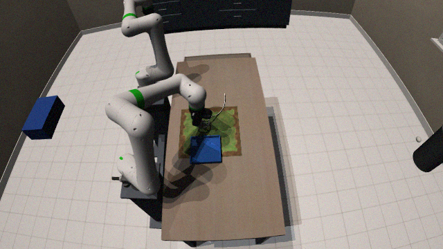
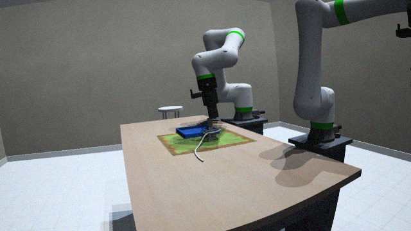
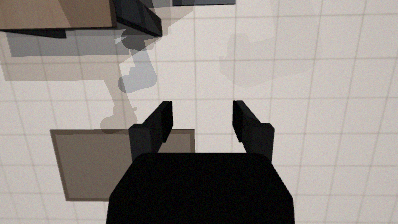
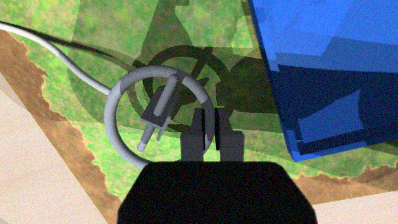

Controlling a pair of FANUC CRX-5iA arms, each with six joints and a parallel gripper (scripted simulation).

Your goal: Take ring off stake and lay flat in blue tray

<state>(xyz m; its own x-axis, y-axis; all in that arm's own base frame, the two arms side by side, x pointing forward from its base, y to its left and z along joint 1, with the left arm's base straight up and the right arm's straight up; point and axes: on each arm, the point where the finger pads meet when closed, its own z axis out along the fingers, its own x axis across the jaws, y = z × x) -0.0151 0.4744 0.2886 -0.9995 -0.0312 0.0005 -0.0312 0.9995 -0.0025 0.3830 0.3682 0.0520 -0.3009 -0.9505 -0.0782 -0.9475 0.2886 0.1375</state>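
Observation:
The grey stake is 40 mm to the left of my right hand, 20 mm below it and 20 mm ahead of it. Round my right hand: blue tray (150 mm to the right, 40 mm below, 20 mm ahead); then brown mat (60 mm below, 50 mm ahead, 10 mm to the right); then pale ring (40 mm to the left, 10 mm below, 10 mm ahead).

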